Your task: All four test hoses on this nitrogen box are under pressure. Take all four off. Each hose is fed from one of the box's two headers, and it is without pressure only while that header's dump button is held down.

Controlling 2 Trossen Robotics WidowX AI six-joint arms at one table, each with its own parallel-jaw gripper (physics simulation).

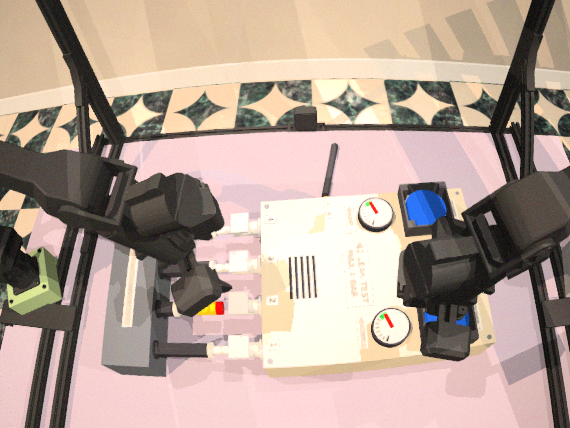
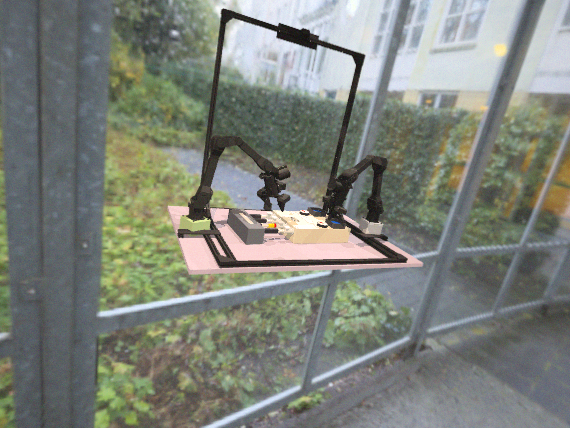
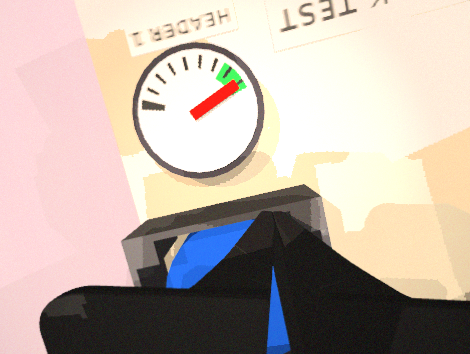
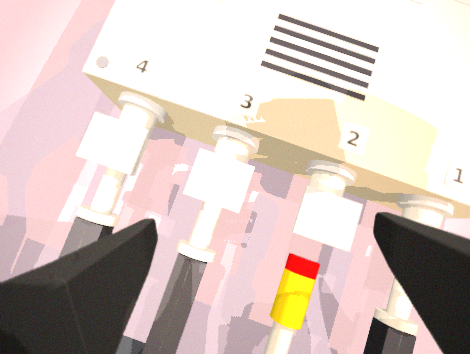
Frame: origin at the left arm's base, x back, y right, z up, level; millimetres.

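Where they show: left gripper, fingertip midpoint: [image 2: 328, 219] [image 3: 271, 221]; right gripper, fingertip midpoint: [image 1: 219, 262] [image 2: 276, 209] [image 4: 264, 225]; left arm's base at its link origin: [image 2: 372, 220]; right arm's base at its link origin: [image 1: 25, 276] [image 2: 195, 217].
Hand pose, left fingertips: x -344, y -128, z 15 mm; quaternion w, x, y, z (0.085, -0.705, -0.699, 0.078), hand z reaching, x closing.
Observation:
Each offset is from my left fingertips to the top centre of the thing. "*": to the spot under its first point.
The cream nitrogen box {* dz -29, dx -132, dy -30 mm} [image 1: 330, 320] [image 2: 320, 235] has four ports. Hoses 1 {* dz -44, dx -342, dy -118 mm} [image 1: 182, 350] [image 4: 392, 340], 3 [image 4: 177, 300] and 4 {* dz -44, dx -365, dy +94 mm} [image 4: 85, 237] sit in their white couplings. Hose 2 {* dz -45, dx -321, dy -43 mm} [image 1: 207, 309] [image 4: 292, 302] shows a yellow plug with a red tip, apart from its coupling {dz -32, dx -273, dy -26 mm} [image 1: 239, 302] [image 4: 327, 220]. My left gripper [image 3: 270, 221] is shut and empty over the blue header 1 dump button {dz -13, dx +39, dy -11 mm} [image 1: 462, 319] [image 3: 210, 245]; contact is hidden. The header 1 gauge {* dz -13, dx -43, dy -34 mm} [image 1: 391, 327] [image 3: 200, 145] reads in the green. My right gripper [image 4: 264, 225] [image 2: 275, 208] is open and empty above the hoses.
A grey block {* dz -29, dx -415, dy -134 mm} [image 1: 135, 345] [image 2: 245, 227] holds the hoses' far ends. The header 2 dump button {dz -13, dx -7, dy +174 mm} [image 1: 425, 205] sits in a raised dark frame; the gauge {* dz -14, dx -88, dy +149 mm} [image 1: 376, 214] beside it reads green. A dark rod {* dz -96, dx -181, dy +285 mm} [image 1: 331, 170] extends behind the box. Black frame rails edge the table.

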